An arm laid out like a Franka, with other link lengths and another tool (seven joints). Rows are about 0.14 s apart.
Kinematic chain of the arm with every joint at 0, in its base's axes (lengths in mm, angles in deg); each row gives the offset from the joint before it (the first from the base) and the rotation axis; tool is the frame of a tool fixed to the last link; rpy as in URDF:
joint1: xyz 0 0 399.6 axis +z
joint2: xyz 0 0 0 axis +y
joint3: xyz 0 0 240.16 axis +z
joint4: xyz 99.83 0 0 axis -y
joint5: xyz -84.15 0 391.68 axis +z
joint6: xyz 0 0 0 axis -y
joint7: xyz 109.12 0 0 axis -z
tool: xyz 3 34 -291.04 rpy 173.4 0 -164.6
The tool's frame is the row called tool.
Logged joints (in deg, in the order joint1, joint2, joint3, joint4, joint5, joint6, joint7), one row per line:
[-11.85 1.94 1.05 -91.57 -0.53 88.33 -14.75]
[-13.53 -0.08 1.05 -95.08 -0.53 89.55 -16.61]
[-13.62 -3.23 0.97 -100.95 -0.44 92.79 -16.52]
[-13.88 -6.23 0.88 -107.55 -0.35 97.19 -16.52]
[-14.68 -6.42 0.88 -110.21 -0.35 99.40 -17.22]
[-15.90 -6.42 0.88 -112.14 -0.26 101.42 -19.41]
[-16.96 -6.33 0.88 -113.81 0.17 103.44 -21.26]
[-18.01 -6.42 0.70 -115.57 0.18 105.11 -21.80]
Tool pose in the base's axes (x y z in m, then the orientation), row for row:
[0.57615 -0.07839 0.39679 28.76 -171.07 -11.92]
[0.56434 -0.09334 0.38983 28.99 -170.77 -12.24]
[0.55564 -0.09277 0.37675 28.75 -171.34 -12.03]
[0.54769 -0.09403 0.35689 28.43 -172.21 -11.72]
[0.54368 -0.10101 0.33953 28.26 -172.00 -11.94]
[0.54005 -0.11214 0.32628 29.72 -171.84 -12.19]
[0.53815 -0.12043 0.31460 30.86 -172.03 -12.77]
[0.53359 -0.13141 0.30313 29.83 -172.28 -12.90]
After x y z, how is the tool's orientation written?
As a rotation vector, in degrees.
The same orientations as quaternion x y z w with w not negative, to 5 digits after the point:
[0.16517 -0.98244 -0.06846 0.05338]
[0.16669 -0.98193 -0.07038 0.05543]
[0.16487 -0.98258 -0.06899 0.05102]
[0.16236 -0.98347 -0.06693 0.04419]
[0.16158 -0.98342 -0.06827 0.04611]
[0.16983 -0.98197 -0.06966 0.04522]
[0.17595 -0.98083 -0.07281 0.04151]
[0.17001 -0.98185 -0.07352 0.04084]

